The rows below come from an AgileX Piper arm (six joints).
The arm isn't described. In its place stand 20 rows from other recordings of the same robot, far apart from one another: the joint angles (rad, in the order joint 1, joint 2, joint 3, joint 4, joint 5, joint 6), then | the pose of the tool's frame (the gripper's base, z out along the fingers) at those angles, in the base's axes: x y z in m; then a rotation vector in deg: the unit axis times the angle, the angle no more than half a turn.
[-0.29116 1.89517 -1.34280 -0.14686 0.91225 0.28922] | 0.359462 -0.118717 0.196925 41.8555 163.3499 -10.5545
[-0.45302 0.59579 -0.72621 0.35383 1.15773 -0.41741] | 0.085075 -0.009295 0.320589 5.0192 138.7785 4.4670
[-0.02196 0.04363 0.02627 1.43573 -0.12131 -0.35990] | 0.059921 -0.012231 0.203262 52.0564 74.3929 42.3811
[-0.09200 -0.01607 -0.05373 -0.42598 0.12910 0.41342] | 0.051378 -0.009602 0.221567 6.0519 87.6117 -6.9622
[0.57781 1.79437 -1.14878 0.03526 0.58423 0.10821] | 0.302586 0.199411 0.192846 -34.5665 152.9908 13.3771
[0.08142 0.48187 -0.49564 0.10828 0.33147 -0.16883] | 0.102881 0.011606 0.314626 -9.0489 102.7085 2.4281
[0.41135 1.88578 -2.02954 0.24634 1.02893 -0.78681] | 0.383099 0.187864 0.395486 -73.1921 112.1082 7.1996
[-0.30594 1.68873 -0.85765 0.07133 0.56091 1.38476] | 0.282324 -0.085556 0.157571 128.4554 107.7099 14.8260
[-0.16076 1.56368 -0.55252 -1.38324 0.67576 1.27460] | 0.227548 -0.093551 0.155768 20.4133 146.1262 -54.2675
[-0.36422 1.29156 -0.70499 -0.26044 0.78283 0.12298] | 0.196764 -0.092699 0.218994 26.8238 161.7423 -20.0327
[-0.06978 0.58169 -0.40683 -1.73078 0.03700 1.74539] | 0.127066 -0.012212 0.302948 5.5818 94.5451 -4.1403
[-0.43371 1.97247 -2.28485 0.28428 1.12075 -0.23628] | 0.404799 -0.162144 0.428576 13.2044 128.1483 -0.0557
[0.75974 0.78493 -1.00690 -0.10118 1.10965 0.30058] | 0.094792 0.078695 0.382239 -31.8264 133.6803 21.7121
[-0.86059 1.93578 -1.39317 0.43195 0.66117 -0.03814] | 0.287609 -0.298593 0.205310 77.8568 126.3311 8.3748
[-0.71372 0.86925 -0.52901 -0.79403 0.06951 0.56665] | 0.134844 -0.122740 0.295129 28.6610 106.8731 -39.3178
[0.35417 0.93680 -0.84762 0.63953 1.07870 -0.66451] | 0.131112 0.099514 0.330448 -58.8352 129.6298 40.9046
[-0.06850 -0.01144 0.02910 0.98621 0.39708 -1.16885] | 0.052747 0.025798 0.184196 -21.1728 96.2868 4.0097
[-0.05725 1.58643 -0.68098 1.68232 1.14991 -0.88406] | 0.266915 0.067380 0.215934 21.9377 126.5707 98.4193
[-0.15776 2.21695 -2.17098 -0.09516 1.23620 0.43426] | 0.476595 -0.084087 0.273261 44.9912 151.3614 -3.3610
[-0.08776 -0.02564 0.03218 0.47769 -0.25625 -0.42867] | 0.049831 -0.015029 0.223990 10.2224 71.7303 -6.7999
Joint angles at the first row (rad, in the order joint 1, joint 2, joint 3, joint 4, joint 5, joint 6):
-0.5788, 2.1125, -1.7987, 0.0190, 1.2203, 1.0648
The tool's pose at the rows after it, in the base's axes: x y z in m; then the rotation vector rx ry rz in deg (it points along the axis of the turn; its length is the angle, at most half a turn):
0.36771 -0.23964 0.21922 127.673 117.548 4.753
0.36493 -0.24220 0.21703 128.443 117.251 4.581
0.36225 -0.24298 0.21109 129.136 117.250 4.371
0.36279 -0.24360 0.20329 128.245 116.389 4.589
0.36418 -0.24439 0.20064 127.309 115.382 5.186
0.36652 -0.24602 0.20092 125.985 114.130 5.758
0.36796 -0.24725 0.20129 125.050 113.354 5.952
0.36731 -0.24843 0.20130 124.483 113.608 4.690
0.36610 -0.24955 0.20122 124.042 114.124 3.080
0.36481 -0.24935 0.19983 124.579 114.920 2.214
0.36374 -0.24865 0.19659 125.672 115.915 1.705
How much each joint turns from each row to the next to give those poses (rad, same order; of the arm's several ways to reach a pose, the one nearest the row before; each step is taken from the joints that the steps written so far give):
-0.0042, 0.0000, 0.0026, 0.0088, 0.0000, -0.0024
-0.0084, 0.0000, 0.0084, 0.0000, -0.0017, 0.0000
-0.0048, 0.0000, 0.0236, 0.0000, -0.0143, 0.0000
0.0000, 0.0015, 0.0299, -0.0019, -0.0530, 0.0000
0.0000, 0.0000, 0.0120, 0.0020, -0.0367, 0.0000
0.0000, 0.0000, 0.0009, 0.0000, -0.0332, 0.0000
0.0000, 0.0000, 0.0000, -0.0023, -0.0211, 0.0000
0.0000, 0.0000, 0.0000, -0.0169, -0.0014, 0.0000
0.0000, 0.0000, 0.0000, -0.0202, 0.0042, 0.0000
0.0000, 0.0025, -0.0001, -0.0069, 0.0154, 0.0000
0.0000, 0.0067, 0.0001, 0.0000, 0.0198, 0.0000

